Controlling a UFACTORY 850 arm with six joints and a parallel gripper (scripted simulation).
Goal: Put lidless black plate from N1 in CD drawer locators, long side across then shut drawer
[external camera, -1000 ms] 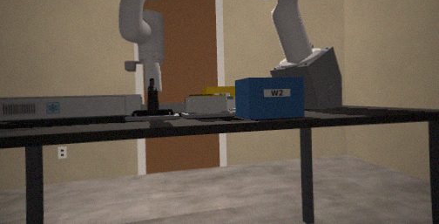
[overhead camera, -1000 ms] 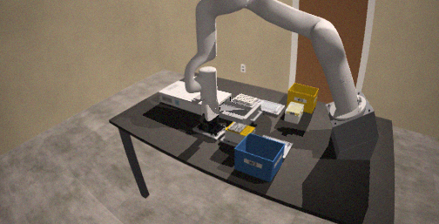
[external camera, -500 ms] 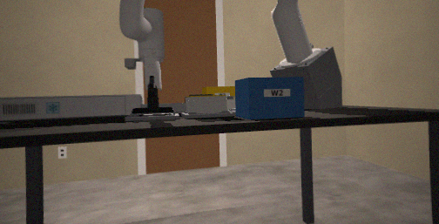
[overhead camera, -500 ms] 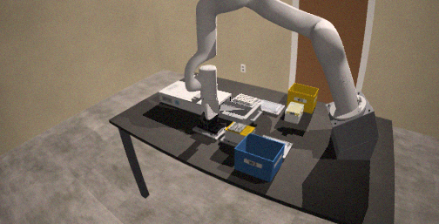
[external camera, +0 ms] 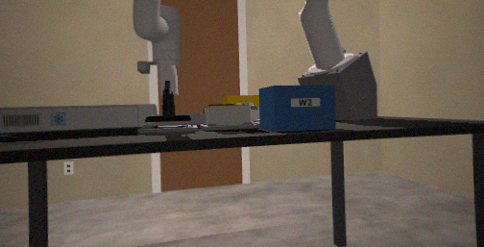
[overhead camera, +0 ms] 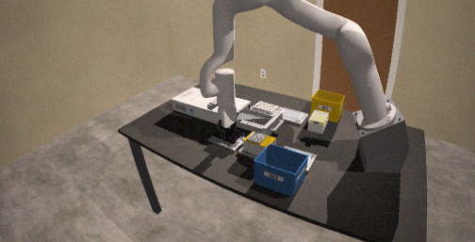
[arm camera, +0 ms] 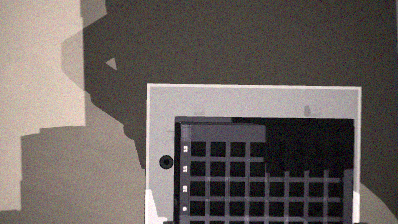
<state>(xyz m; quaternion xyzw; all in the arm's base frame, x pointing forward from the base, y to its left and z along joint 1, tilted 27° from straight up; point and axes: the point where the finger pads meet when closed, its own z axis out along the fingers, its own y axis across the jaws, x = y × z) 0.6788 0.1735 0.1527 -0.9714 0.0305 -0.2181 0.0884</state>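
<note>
Now: hand 40 mm above the work nest N1. Round my hand: drawer: 190 mm to the right, 30 mm behind, 10 mm below; then black plate: 10 mm below; then yellow-framed rack: 190 mm behind, 10 mm to the right, 10 mm above.
</note>
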